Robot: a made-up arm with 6 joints. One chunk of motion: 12 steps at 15 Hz.
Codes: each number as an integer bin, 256 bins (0 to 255) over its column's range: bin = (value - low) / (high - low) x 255, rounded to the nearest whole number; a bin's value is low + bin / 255 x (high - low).
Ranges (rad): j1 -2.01..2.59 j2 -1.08..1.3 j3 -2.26..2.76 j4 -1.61..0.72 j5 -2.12..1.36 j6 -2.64..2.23
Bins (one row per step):
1: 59 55 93 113 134 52
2: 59 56 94 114 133 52
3: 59 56 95 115 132 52
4: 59 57 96 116 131 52
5: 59 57 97 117 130 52
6: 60 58 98 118 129 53
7: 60 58 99 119 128 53
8: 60 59 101 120 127 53
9: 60 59 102 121 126 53
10: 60 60 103 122 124 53
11: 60 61 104 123 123 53
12: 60 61 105 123 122 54
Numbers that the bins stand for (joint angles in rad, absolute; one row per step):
1: -0.9457 -0.5667 -0.4292 -0.5775 -0.2913 -1.6469
2: -0.9457 -0.5573 -0.4095 -0.5684 -0.3049 -1.6469
3: -0.9457 -0.5573 -0.3898 -0.5592 -0.3186 -1.6469
4: -0.9457 -0.5480 -0.3701 -0.5501 -0.3322 -1.6469
5: -0.9457 -0.5480 -0.3504 -0.5409 -0.3459 -1.6469
6: -0.9276 -0.5387 -0.3307 -0.5318 -0.3595 -1.6278
7: -0.9276 -0.5387 -0.3111 -0.5227 -0.3732 -1.6278
8: -0.9276 -0.5293 -0.2717 -0.5135 -0.3868 -1.6278
9: -0.9276 -0.5293 -0.2520 -0.5044 -0.4005 -1.6278
10: -0.9276 -0.5200 -0.2323 -0.4953 -0.4278 -1.6278
11: -0.9276 -0.5107 -0.2126 -0.4861 -0.4414 -1.6278
12: -0.9276 -0.5107 -0.1929 -0.4861 -0.4551 -1.6087

